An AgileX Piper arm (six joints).
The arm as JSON. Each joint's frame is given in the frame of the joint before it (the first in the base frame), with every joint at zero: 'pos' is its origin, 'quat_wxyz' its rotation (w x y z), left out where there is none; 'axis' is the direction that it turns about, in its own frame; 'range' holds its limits. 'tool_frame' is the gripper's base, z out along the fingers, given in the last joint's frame.
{
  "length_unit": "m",
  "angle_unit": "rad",
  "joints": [
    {
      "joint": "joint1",
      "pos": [
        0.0,
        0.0,
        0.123
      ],
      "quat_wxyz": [
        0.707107,
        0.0,
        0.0,
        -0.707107
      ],
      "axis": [
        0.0,
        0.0,
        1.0
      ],
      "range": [
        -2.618,
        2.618
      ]
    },
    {
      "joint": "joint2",
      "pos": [
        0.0,
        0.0,
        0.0
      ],
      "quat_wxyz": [
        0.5,
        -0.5,
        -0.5,
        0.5
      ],
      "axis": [
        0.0,
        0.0,
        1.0
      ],
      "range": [
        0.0,
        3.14
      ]
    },
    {
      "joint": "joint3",
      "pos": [
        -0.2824,
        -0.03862,
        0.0
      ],
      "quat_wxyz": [
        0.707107,
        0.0,
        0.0,
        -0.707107
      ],
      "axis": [
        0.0,
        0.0,
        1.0
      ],
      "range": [
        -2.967,
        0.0
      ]
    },
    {
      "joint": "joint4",
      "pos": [
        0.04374,
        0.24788,
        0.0
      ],
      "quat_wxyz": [
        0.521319,
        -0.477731,
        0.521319,
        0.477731
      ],
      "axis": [
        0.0,
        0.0,
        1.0
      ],
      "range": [
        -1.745,
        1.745
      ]
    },
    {
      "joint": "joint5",
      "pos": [
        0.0,
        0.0,
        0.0
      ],
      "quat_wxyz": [
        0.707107,
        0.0,
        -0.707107,
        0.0
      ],
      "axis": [
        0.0,
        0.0,
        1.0
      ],
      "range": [
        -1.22,
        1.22
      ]
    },
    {
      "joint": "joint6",
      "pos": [
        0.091,
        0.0,
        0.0
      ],
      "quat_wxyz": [
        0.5,
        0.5,
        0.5,
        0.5
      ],
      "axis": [
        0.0,
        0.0,
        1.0
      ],
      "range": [
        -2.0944,
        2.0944
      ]
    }
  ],
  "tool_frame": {
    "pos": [
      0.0,
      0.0,
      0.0
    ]
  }
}
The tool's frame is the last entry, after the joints.
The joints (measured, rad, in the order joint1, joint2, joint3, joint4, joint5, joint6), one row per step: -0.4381, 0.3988, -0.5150, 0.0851, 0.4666, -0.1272; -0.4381, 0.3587, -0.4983, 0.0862, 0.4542, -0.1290; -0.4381, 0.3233, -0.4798, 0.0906, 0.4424, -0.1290; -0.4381, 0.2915, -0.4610, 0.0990, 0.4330, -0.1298; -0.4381, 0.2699, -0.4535, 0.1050, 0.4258, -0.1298; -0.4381, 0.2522, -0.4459, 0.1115, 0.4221, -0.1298; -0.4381, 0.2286, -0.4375, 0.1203, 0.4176, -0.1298; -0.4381, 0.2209, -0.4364, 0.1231, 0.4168, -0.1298; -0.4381, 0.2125, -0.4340, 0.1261, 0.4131, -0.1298; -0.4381, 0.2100, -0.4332, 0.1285, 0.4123, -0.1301; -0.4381, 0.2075, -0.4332, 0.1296, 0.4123, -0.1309; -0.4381, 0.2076, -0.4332, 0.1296, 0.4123, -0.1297; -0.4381, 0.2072, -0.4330, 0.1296, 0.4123, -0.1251; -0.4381, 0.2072, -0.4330, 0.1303, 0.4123, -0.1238; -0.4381, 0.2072, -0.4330, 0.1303, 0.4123, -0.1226
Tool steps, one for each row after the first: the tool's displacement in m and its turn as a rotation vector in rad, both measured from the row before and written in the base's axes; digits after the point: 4 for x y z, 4 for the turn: -0.0060, 0.0028, -0.0012, -0.0156, -0.0323, -0.0004; -0.0049, 0.0024, -0.0024, -0.0081, -0.0279, 0.0000; -0.0041, 0.0022, -0.0031, -0.0026, -0.0235, 0.0014; -0.0030, 0.0016, -0.0004, -0.0036, -0.0218, 0.0009; -0.0023, 0.0013, -0.0010, -0.0001, -0.0152, 0.0014; -0.0032, 0.0018, -0.0009, -0.0006, -0.0215, 0.0020; -0.0012, 0.0006, 0.0002, -0.0007, -0.0078, 0.0007; -0.0012, 0.0006, 0.0000, -0.0014, -0.0100, 0.0005; -0.0003, 0.0002, 0.0000, 0.0008, -0.0031, 0.0007; -0.0004, 0.0002, 0.0001, -0.0008, -0.0024, 0.0004; 0.0000, 0.0000, 0.0000, 0.0011, -0.0004, -0.0001; -0.0001, 0.0000, 0.0000, 0.0042, -0.0019, -0.0004; 0.0000, 0.0000, 0.0000, 0.0018, -0.0008, 0.0001; 0.0000, 0.0000, 0.0000, 0.0011, -0.0004, -0.0001
